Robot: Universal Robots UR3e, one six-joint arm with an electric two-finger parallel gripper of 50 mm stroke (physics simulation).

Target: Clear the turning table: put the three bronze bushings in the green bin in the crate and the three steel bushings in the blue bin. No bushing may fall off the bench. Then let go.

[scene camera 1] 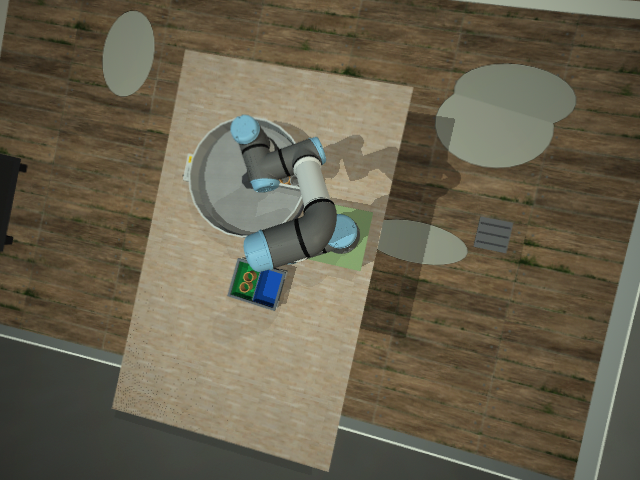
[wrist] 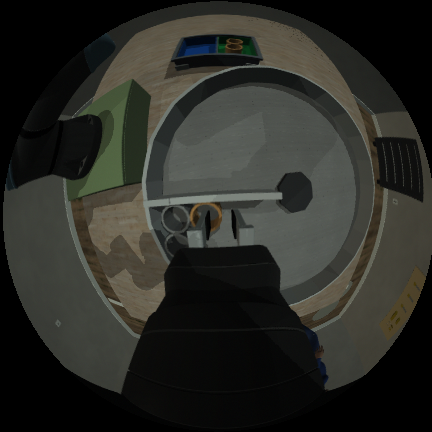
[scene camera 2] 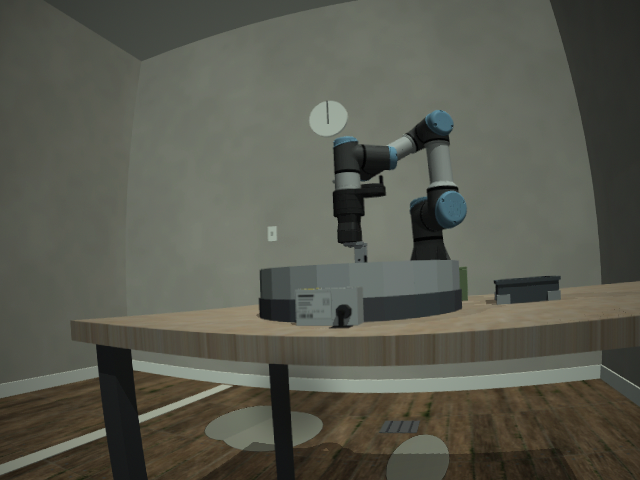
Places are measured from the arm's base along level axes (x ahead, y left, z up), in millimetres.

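Pixels of known places: gripper, fingertip midpoint: (wrist: 220, 218); arm's base, link origin: (wrist: 82, 146).
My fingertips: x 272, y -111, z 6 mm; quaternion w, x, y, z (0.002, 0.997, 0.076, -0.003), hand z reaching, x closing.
For each thing: its middle in the pictures, then the offset to it from my fingertips. "*": a spot on its surface instead.
- bronze bushing, body centre: (wrist: 206, 213) dx -18, dy -1, dz -23 mm
- second steel bushing, body centre: (wrist: 180, 240) dx -52, dy -46, dz -23 mm
- pale divider bar, surface spot: (wrist: 230, 197) * dx +8, dy +26, dz +3 mm
My gripper (wrist: 220, 218) is open and empty. In scene camera 2 its fingertips are hidden behind the wall of the turning table (scene camera 1: 219, 206) (scene camera 2: 361, 279) (wrist: 260, 125). In the wrist view, one finger overlaps the right part of a bronze bushing (wrist: 192, 217); the other is right of it. Whether the first finger is above or inside the ring I cannot tell. A steel bushing (wrist: 162, 219) stands left of it, a second steel bushing (wrist: 172, 235) below that; a third does not show. Two bronze bushings (scene camera 1: 244, 287) (wrist: 234, 49) are in the green bin (scene camera 1: 237, 283) (wrist: 251, 49). The blue bin (scene camera 1: 271, 285) (wrist: 197, 49) is empty.
A pale divider bar (wrist: 230, 197) runs from the table's wall to its dark hub (wrist: 295, 192), close beside the bushings. The crate (scene camera 2: 527, 291) (wrist: 217, 59) stands beyond the table's wall. The arm's green base block (scene camera 1: 361, 248) (wrist: 112, 145) is beside the table.
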